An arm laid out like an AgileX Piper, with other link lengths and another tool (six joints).
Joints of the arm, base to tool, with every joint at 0 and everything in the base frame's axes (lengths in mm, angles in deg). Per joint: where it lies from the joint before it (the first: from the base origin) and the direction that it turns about. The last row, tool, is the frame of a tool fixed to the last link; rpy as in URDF.
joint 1: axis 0 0 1 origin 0 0 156.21
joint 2: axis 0 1 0 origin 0 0 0
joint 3: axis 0 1 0 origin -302.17 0 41.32
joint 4: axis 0.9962 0 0.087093 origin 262.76 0 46.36
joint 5: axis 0 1 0 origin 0 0 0
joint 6: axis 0.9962 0 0.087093 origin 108.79 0 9.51
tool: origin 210.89 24 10.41 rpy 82.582 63.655 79.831
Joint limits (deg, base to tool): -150..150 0..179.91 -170..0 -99.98..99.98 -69.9..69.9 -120..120
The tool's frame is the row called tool.
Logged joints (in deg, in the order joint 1, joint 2, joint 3, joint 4, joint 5, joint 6), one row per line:
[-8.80 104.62 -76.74 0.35 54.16 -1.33]
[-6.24 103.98 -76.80 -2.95 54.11 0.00]
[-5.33 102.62 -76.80 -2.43 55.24 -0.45]
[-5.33 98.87 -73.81 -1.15 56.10 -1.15]
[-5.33 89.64 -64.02 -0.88 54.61 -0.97]
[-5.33 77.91 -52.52 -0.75 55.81 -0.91]
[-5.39 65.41 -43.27 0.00 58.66 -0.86]
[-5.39 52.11 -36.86 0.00 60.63 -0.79]
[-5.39 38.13 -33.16 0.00 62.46 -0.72]
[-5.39 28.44 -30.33 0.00 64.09 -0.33]
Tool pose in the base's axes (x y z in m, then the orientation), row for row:
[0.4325 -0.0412 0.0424 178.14 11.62 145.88]
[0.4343 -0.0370 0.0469 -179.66 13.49 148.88]
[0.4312 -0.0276 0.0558 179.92 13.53 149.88]
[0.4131 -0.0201 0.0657 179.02 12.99 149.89]
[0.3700 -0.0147 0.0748 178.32 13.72 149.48]
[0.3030 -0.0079 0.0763 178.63 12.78 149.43]
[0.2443 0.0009 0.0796 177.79 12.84 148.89]
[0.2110 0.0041 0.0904 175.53 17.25 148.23]
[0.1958 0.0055 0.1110 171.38 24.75 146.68]
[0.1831 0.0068 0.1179 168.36 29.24 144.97]
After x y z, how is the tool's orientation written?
As angles about the fixed x, y, z axes (roll, pitch, yaw), in degrees.
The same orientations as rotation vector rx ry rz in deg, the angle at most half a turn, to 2 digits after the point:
[49.12 161.01 -2.41]
[44.85 160.86 -5.78]
[43.34 161.11 -5.03]
[43.26 161.47 -3.56]
[43.49 160.51 -2.91]
[43.88 161.43 -3.01]
[44.44 161.01 -1.94]
[43.47 156.27 -0.65]
[41.68 148.15 1.43]
[40.99 143.01 2.78]

